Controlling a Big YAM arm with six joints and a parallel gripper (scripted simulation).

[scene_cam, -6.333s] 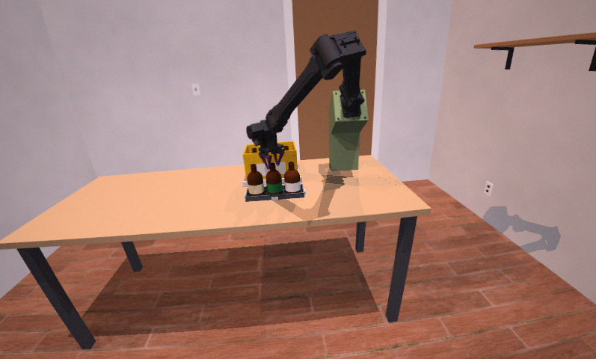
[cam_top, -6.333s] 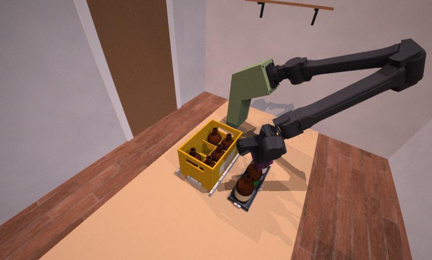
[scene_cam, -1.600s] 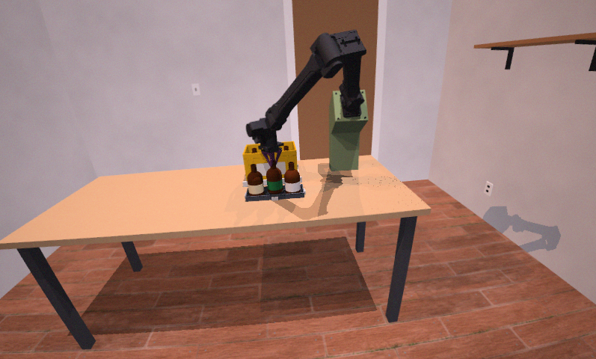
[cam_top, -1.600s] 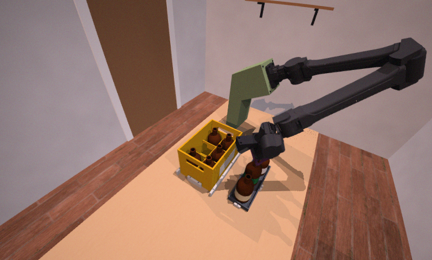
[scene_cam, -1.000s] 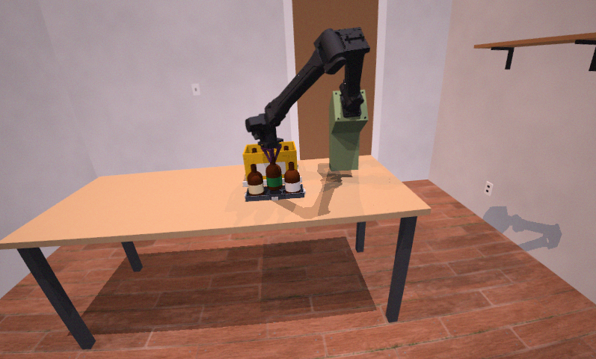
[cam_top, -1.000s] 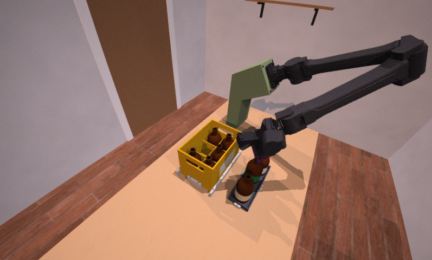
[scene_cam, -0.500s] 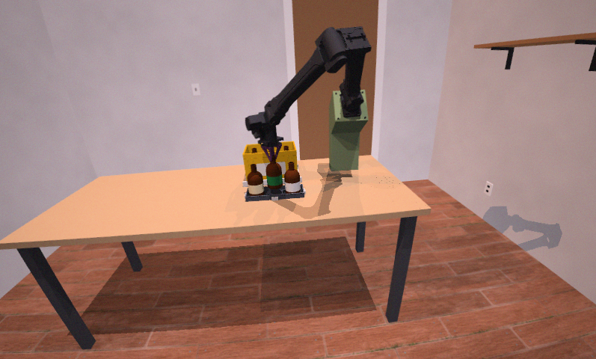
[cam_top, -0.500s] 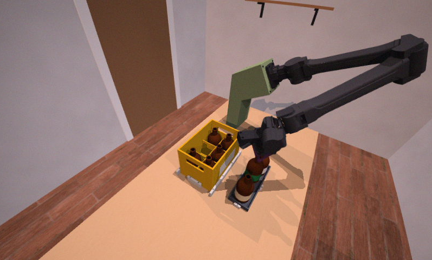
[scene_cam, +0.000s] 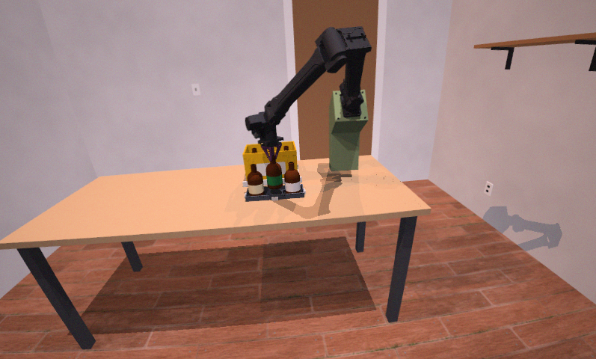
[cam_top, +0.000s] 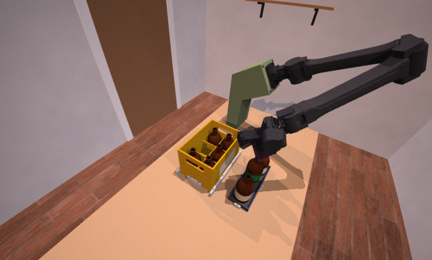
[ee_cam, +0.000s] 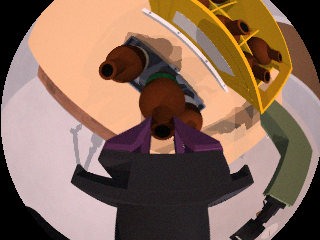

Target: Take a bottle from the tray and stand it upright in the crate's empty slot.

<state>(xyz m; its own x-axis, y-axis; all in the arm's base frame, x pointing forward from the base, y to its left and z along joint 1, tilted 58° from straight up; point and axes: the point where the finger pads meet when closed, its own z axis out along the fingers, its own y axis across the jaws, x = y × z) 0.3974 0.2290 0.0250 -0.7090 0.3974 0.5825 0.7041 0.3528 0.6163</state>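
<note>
Right now the glass bottle is 60 mm below my hand. The rest, counted from my hand: dark tray 170 mm below, 10 mm to the left; then yellow crate 220 mm to the right, 100 mm below, 30 mm ahead.
</note>
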